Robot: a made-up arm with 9 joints. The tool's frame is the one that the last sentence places.
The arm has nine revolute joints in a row. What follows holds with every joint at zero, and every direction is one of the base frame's. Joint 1 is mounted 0.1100 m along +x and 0.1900 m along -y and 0.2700 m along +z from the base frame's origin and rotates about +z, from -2.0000 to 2.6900 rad. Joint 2 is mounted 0.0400 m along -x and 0.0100 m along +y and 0.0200 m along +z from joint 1 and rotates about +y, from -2.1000 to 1.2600 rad. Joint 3 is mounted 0.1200 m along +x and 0.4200 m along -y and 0.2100 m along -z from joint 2 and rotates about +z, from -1.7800 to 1.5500 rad. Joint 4 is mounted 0.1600 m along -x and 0.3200 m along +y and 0.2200 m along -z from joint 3 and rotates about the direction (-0.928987, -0.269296, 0.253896), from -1.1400 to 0.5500 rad. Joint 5 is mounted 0.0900 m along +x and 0.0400 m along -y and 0.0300 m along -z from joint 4 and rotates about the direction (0.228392, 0.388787, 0.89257), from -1.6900 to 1.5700 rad. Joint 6 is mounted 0.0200 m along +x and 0.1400 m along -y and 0.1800 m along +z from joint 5 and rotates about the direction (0.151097, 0.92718, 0.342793), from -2.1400 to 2.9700 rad. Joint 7 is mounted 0.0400 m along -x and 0.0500 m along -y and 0.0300 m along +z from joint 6 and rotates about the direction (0.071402, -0.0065, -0.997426), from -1.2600 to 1.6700 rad. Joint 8 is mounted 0.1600 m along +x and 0.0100 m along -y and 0.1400 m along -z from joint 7 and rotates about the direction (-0.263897, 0.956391, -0.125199), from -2.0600 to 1.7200 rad. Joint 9 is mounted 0.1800 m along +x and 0.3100 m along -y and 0.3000 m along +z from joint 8 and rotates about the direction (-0.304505, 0.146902, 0.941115), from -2.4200 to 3.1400 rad. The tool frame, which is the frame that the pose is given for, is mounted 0.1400 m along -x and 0.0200 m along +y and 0.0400 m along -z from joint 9; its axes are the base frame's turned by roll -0.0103, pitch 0.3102 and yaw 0.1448 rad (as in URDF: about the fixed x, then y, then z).
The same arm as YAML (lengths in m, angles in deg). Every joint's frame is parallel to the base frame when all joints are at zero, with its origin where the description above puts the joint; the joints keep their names.
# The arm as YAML. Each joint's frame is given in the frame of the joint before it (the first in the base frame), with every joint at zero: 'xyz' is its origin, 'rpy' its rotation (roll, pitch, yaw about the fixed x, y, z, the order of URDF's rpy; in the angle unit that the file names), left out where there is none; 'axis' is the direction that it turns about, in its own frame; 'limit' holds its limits. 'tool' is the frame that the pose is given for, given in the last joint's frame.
units:
  length: m
  angle: deg
joints:
  - name: joint 1
    type: revolute
    origin:
      xyz: [0.11, -0.19, 0.27]
    axis: "+z"
    limit:
      lower: -114.59
      upper: 154.13
  - name: joint 2
    type: revolute
    origin:
      xyz: [-0.04, 0.01, 0.02]
    axis: "+y"
    limit:
      lower: -120.32
      upper: 72.19
  - name: joint 3
    type: revolute
    origin:
      xyz: [0.12, -0.42, -0.21]
    axis: "+z"
    limit:
      lower: -101.99
      upper: 88.81
  - name: joint 4
    type: revolute
    origin:
      xyz: [-0.16, 0.32, -0.22]
    axis: [-0.928987, -0.269296, 0.253896]
    limit:
      lower: -65.32
      upper: 31.51
  - name: joint 5
    type: revolute
    origin:
      xyz: [0.09, -0.04, -0.03]
    axis: [0.228392, 0.388787, 0.89257]
    limit:
      lower: -96.83
      upper: 89.95
  - name: joint 6
    type: revolute
    origin:
      xyz: [0.02, -0.14, 0.18]
    axis: [0.151097, 0.92718, 0.342793]
    limit:
      lower: -122.61
      upper: 170.17
  - name: joint 7
    type: revolute
    origin:
      xyz: [-0.04, -0.05, 0.03]
    axis: [0.071402, -0.0065, -0.997426]
    limit:
      lower: -72.19
      upper: 95.68
  - name: joint 8
    type: revolute
    origin:
      xyz: [0.16, -0.01, -0.14]
    axis: [-0.263897, 0.956391, -0.125199]
    limit:
      lower: -118.03
      upper: 98.55
  - name: joint 9
    type: revolute
    origin:
      xyz: [0.18, -0.31, 0.3]
    axis: [-0.304505, 0.146902, 0.941115]
    limit:
      lower: -138.66
      upper: 179.91
tool:
  origin:
    xyz: [-0.14, 0.02, -0.04]
    rpy: [-0.59, 17.77, 8.3]

